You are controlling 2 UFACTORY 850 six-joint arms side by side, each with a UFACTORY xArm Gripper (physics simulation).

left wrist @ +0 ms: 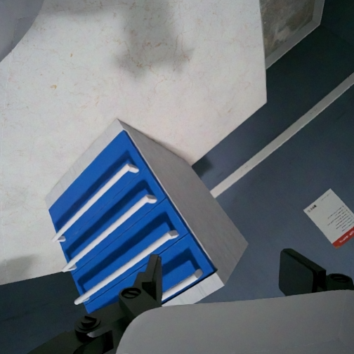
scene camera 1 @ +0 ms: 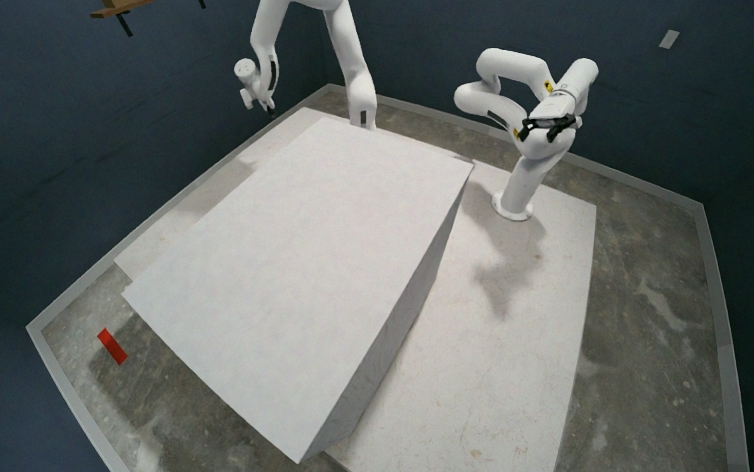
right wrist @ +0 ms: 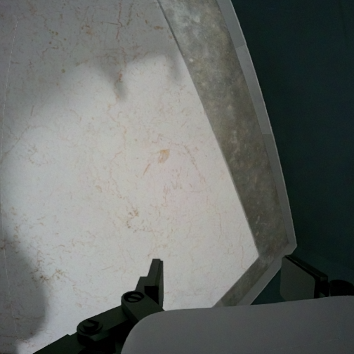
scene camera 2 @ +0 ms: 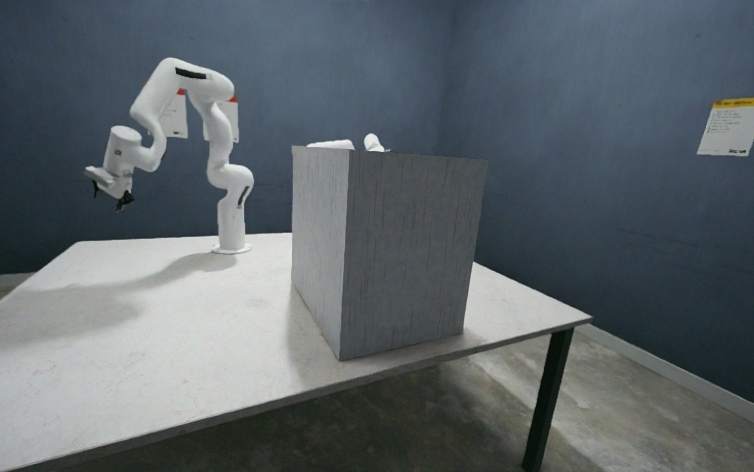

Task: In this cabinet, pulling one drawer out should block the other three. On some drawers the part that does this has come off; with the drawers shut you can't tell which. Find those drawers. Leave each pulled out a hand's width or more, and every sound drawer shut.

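Note:
The cabinet (scene camera 1: 300, 239) (scene camera 2: 411, 250) (left wrist: 200, 215) is a pale grey box; both scene cameras show its outside without the drawer fronts. In the left wrist view, four blue drawer fronts (left wrist: 95, 175) with long white bar handles (left wrist: 109, 233) look flush and shut. A finger covers part of the front lowest in that picture. My left gripper (scene camera 1: 536, 133) (left wrist: 221, 271) is open and empty, high and apart from the cabinet; the cabinet hides it in scene camera 2. My right gripper (scene camera 2: 107, 203) (right wrist: 223, 277) is open and empty, above the table on the cabinet's other side.
The cabinet stands on a white table (scene camera 1: 500, 361) (scene camera 2: 166, 345) (right wrist: 115, 190), close to an edge in scene camera 2. The left arm's base (scene camera 1: 513, 205) and the right arm's base (scene camera 2: 230, 247) stand on it. A red strip (scene camera 1: 112, 346) shows over the floor. Dark blue walls surround the table.

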